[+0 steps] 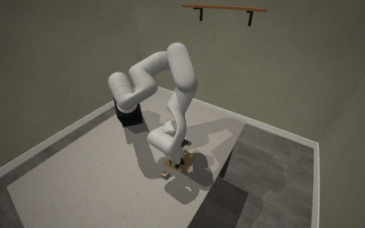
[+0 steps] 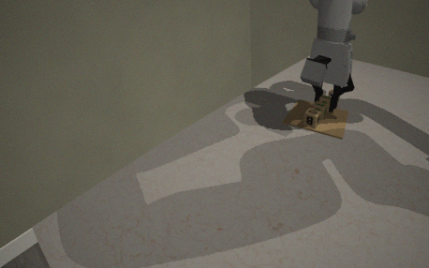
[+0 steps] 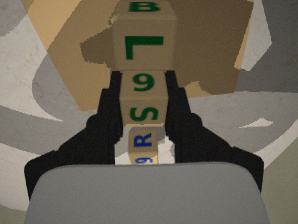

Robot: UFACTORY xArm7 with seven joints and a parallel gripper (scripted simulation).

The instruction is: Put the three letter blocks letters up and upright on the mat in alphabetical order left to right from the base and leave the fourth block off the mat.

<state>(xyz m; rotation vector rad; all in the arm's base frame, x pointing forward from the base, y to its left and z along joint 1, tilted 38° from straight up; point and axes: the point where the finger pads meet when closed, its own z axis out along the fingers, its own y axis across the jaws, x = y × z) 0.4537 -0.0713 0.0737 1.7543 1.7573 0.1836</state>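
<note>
Now: the wooden block 10 mm below my hand. The rest, counted from my hand: tan mat: 50 mm to the left, 20 mm below, 10 mm ahead.
</note>
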